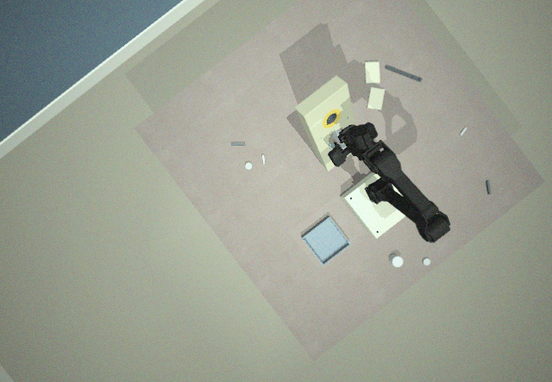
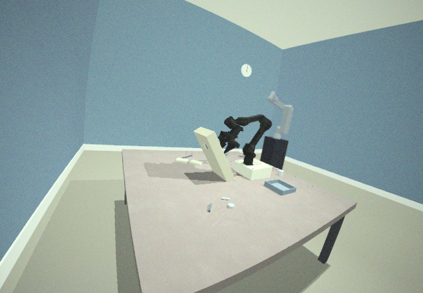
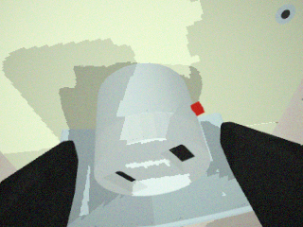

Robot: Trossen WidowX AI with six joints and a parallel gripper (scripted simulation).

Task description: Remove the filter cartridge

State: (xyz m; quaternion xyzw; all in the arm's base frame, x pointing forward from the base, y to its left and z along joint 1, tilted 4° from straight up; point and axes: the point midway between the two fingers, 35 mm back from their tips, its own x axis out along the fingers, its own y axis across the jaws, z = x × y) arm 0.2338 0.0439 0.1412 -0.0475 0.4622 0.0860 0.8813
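My gripper tip is now 10 mm past the grey flap and 40 mm above it. The rest, counted from my gripper tip: white round filter cartridge right at my gripper tip; then blue-grey tray 370 mm behind, 220 mm to the left, 170 mm below; then panel 40 mm ahead, 10 mm to the left, 20 mm below.
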